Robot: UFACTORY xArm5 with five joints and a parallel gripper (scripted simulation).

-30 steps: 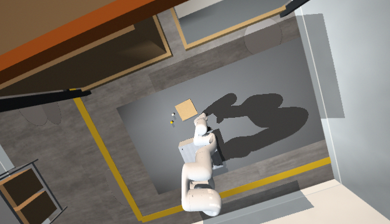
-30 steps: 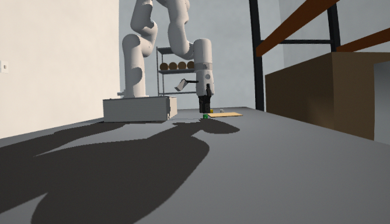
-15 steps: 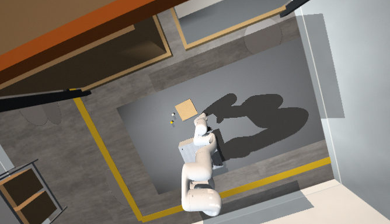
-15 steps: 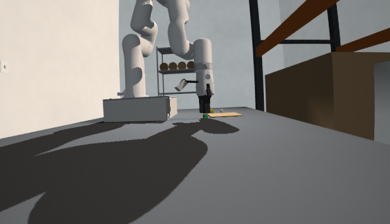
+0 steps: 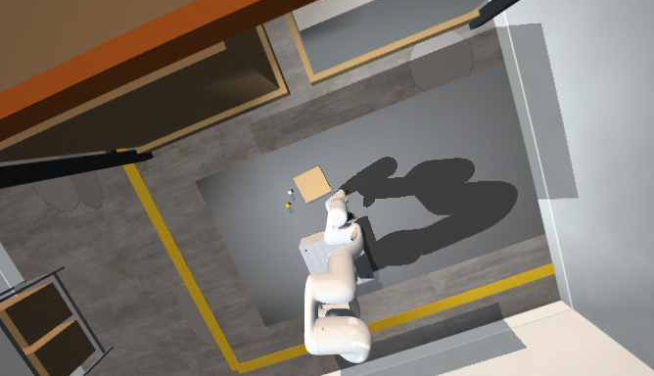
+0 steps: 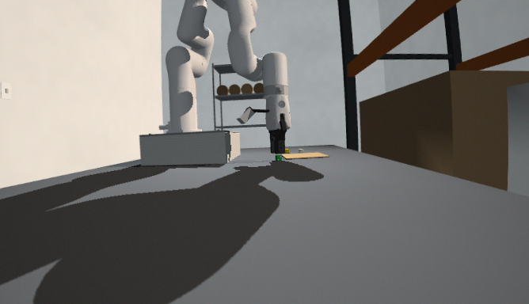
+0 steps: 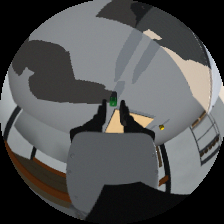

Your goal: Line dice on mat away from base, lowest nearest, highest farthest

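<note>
Now: the green die 3 cm below my hand. From my hand the other things lie so: yellow die 8 cm ahead, 24 cm to the left, 3 cm below; then white die 13 cm ahead, 19 cm to the left, 3 cm below; then tan mat 10 cm ahead, 8 cm to the left, 4 cm below.
</note>
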